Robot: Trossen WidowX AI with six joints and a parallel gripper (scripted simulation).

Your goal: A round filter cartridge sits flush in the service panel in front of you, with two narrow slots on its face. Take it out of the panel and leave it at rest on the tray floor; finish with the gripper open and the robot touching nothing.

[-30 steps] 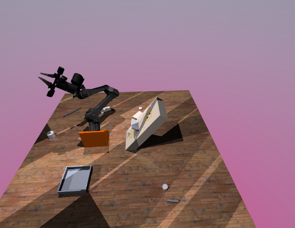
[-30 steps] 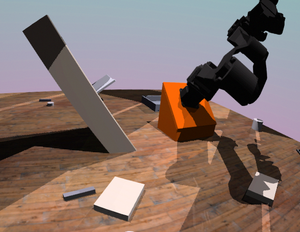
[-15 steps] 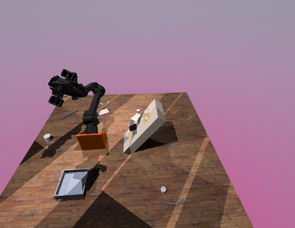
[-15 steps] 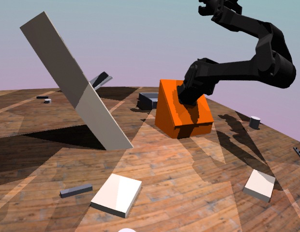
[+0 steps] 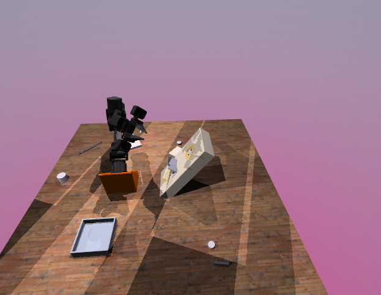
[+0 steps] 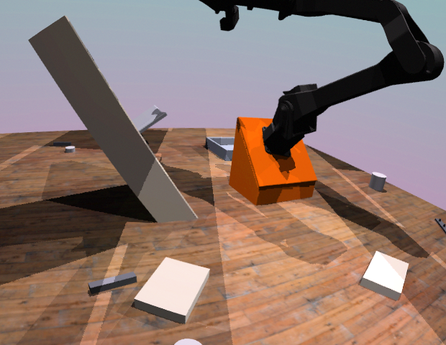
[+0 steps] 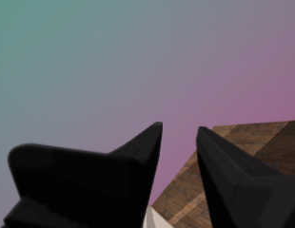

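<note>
My gripper tip is 21 cm above the round filter cartridge, 18 cm short of it and 14 cm to the right of it. Round my gripper tip: grey tray: 42 cm below, 24 cm behind, 19 cm to the right; beige service panel: 28 cm below, 14 cm to the left, 13 cm ahead; grey bracket: 30 cm below, 13 cm to the left, 8 cm ahead.
</note>
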